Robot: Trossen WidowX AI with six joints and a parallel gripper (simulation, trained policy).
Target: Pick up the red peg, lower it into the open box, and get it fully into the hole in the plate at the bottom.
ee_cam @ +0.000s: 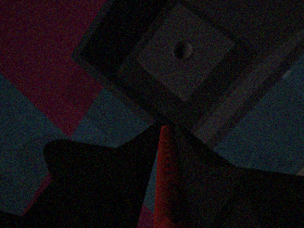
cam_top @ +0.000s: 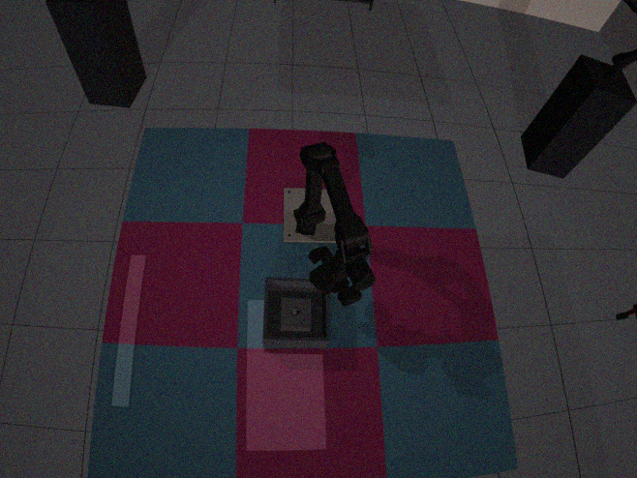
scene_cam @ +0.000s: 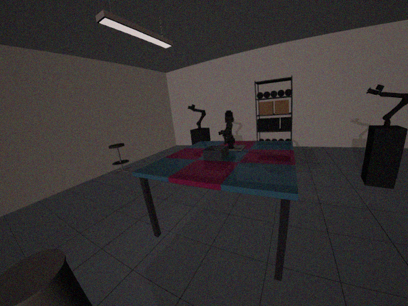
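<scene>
The grey plate lies 6 cm ahead of my gripper tip, 7 cm to the right of it and 8 cm below it. From my gripper tip the other things lie so: red peg (1 cm behind, 1 cm to the left, 3 cm above); then dark box (6 cm ahead, 7 cm to the right, 9 cm below).
</scene>
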